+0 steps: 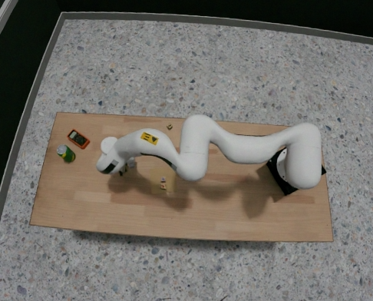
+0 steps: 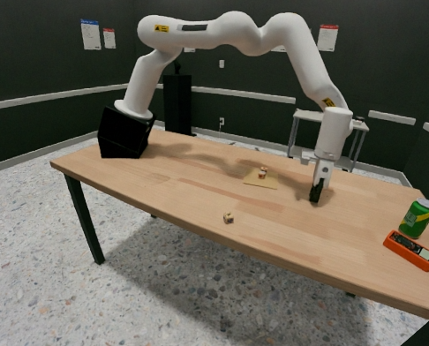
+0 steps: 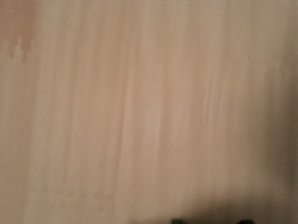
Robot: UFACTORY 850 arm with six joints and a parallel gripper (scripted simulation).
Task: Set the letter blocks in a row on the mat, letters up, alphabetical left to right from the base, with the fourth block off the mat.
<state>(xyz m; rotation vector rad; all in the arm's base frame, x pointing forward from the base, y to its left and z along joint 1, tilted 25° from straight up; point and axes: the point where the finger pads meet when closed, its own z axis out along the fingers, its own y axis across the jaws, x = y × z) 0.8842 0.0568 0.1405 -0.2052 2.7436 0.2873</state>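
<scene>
My hand is 23 cm past the tan mat, 3 cm to the right of it and 2 cm above it. The rest, counted from my hand: green can (33 cm ahead, 4 cm above, 1 cm to the right); orange meter (31 cm ahead, 12 cm to the right, 1 cm below).
</scene>
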